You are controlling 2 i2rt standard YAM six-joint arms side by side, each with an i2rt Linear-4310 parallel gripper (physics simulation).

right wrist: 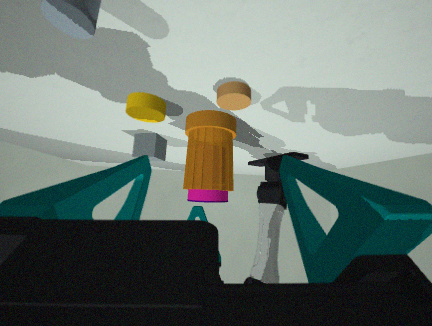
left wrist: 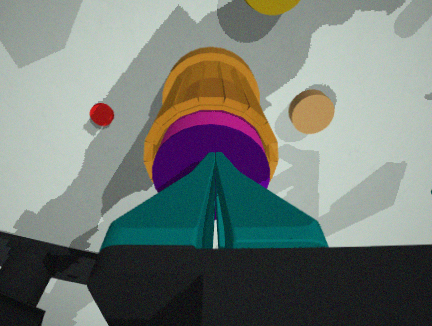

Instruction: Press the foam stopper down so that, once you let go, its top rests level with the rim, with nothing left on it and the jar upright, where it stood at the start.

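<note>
The orange ribbed jar (left wrist: pixel 211 75) (right wrist: pixel 209 155) stands upright on the table; the right wrist view shows it upside down. The foam stopper (left wrist: pixel 190 145) (right wrist: pixel 207 195), with a purple top and magenta side, sits in its mouth. A band of its magenta side stands out above the rim. My left gripper (left wrist: pixel 215 163) (right wrist: pixel 197 206) is shut and empty, its tips over the stopper's top; the right wrist view shows a thin gap between them. My right gripper (right wrist: pixel 215 162) is open and empty, off to the jar's side. Part of the stopper's top is hidden behind the left fingers.
A tan disc (left wrist: pixel 312 112) (right wrist: pixel 234 96) and a yellow disc (left wrist: pixel 272 5) (right wrist: pixel 145 107) lie near the jar. A small red disc (left wrist: pixel 102 114) lies on its other side. A grey block (right wrist: pixel 149 145) and a blue-grey object (right wrist: pixel 75 17) show in the right wrist view.
</note>
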